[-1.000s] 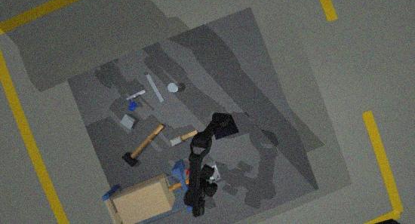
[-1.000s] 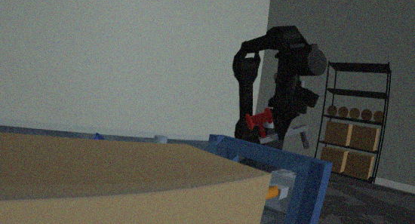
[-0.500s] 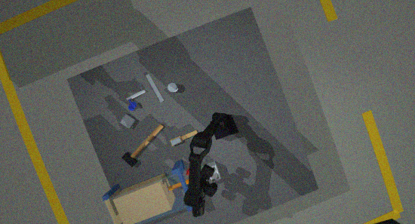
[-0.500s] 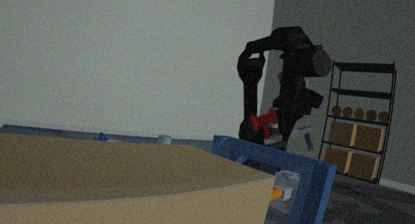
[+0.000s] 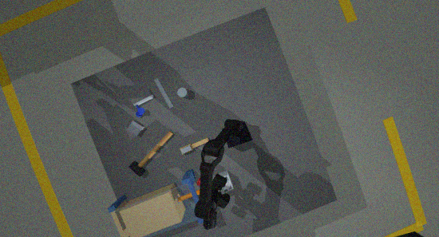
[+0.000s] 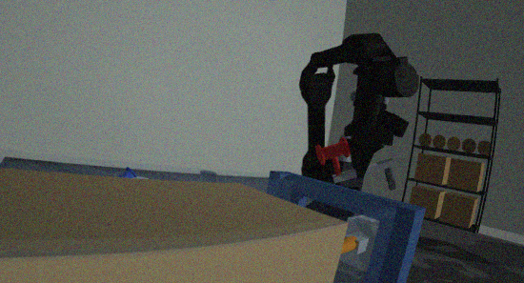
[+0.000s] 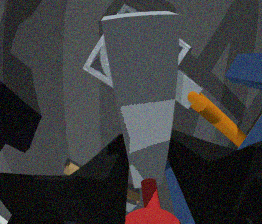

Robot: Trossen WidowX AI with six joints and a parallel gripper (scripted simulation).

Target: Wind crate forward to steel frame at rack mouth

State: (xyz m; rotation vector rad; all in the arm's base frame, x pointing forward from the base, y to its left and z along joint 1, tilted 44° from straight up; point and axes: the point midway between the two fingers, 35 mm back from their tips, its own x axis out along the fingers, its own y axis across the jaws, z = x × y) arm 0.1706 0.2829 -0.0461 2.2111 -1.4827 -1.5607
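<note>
The winch handle is 1 cm ahead of my gripper tip and 2 cm above it. Also, from my gripper tip: blue steel frame: 12 cm ahead, 6 cm to the left, 6 cm below; red knob: 4 cm ahead, 3 cm to the right, 3 cm above; winch: 6 cm behind, 3 cm to the left, 14 cm below.
</note>
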